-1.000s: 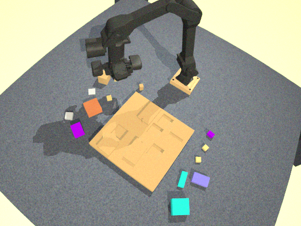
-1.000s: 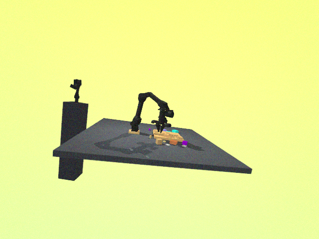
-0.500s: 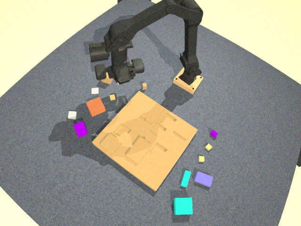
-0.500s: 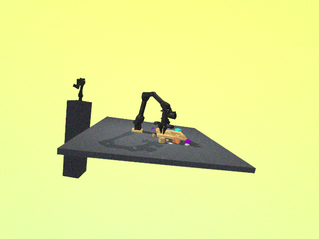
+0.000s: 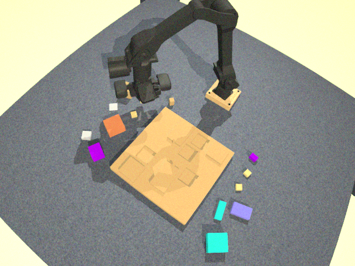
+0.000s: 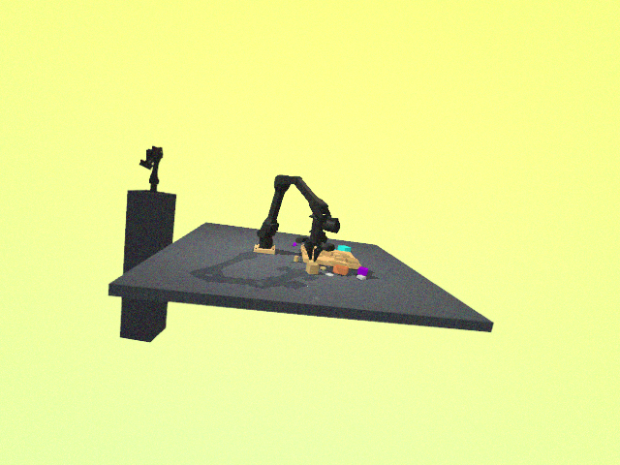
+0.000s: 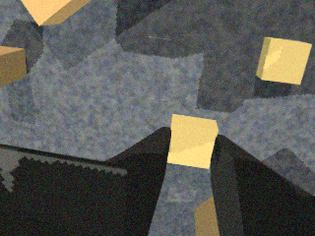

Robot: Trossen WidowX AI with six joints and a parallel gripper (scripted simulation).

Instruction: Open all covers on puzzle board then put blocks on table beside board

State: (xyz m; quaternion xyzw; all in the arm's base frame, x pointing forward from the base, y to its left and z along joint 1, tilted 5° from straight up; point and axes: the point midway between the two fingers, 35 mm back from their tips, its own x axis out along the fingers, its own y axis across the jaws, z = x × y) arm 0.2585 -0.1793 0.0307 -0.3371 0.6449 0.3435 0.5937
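Now: the tan cube 8 cm to the right of my gripper tip and 1 cm below it. Round my gripper tip: magenta cube (12 cm behind, 43 cm to the left, 2 cm below); orange block (14 cm ahead, 2 cm below); purple block (25 cm ahead, 3 cm to the left, 2 cm below).
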